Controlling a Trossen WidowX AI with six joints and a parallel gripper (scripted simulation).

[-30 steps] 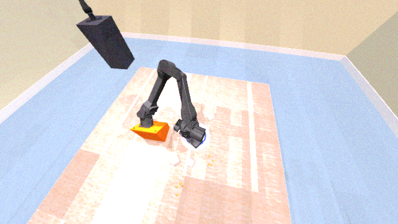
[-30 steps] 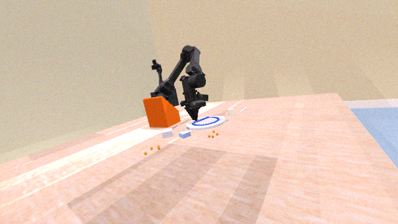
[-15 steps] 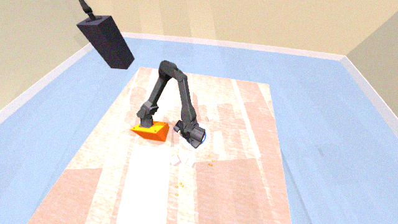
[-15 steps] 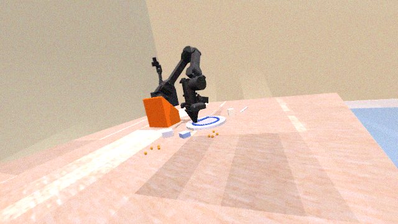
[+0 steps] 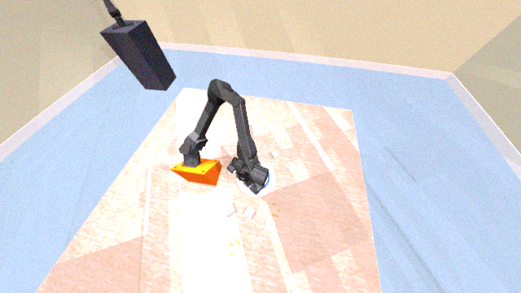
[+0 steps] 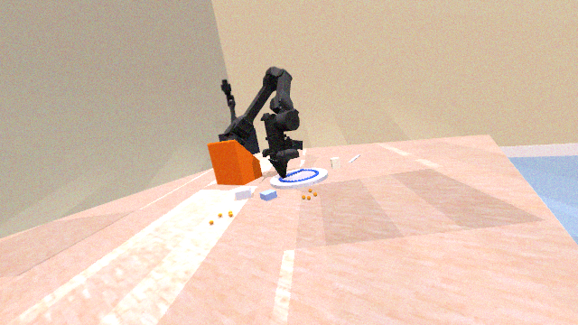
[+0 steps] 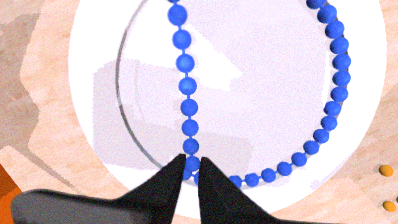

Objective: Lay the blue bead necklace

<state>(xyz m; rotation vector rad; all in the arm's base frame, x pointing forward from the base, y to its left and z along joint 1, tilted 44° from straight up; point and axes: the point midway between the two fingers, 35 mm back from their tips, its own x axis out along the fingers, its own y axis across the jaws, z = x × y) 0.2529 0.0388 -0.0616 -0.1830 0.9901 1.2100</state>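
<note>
Right now the round white bead board is 40 mm ahead of my gripper tip, 30 mm to the left of it and 10 mm below it. Round my gripper tip: white block 60 mm behind, 140 mm to the right; then light blue cube 40 mm ahead, 140 mm to the right, 10 mm below; then beige cube 130 mm ahead, 170 mm to the left.
</note>
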